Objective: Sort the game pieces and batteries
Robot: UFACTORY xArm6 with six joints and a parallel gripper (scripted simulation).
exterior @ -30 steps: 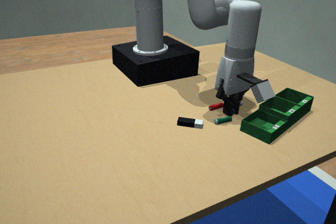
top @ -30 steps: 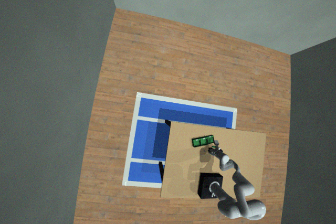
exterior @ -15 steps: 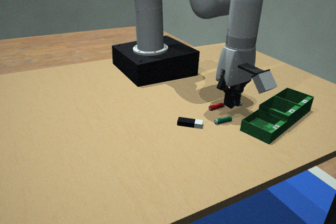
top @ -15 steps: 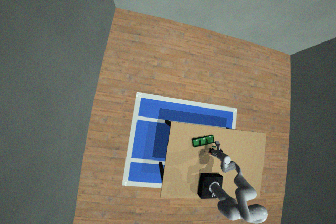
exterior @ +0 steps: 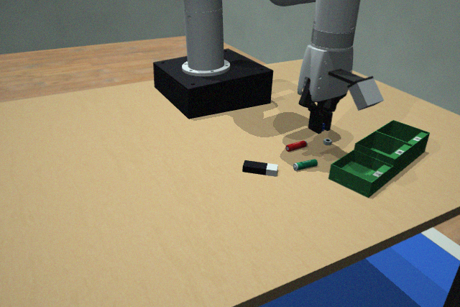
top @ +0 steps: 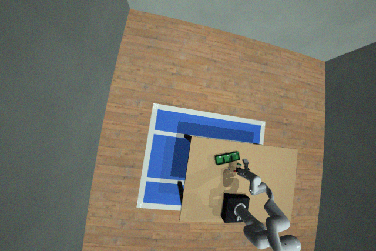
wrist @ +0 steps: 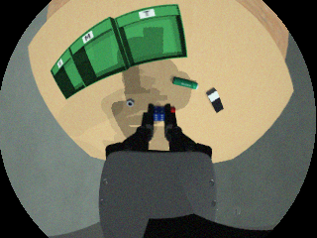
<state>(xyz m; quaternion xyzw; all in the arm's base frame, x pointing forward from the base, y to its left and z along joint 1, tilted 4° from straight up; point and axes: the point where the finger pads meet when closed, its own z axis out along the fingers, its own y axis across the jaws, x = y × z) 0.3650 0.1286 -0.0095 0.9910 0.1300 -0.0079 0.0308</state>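
Right now my hand is 11 cm to the right of the three joined green bins, 7 cm short of it and 6 cm above it. From my hand the other things lie so: red battery: 8 cm below, 4 cm behind, 2 cm to the right; green battery: 8 cm below, 4 cm to the right, 4 cm ahead; blue die: 1 cm below.
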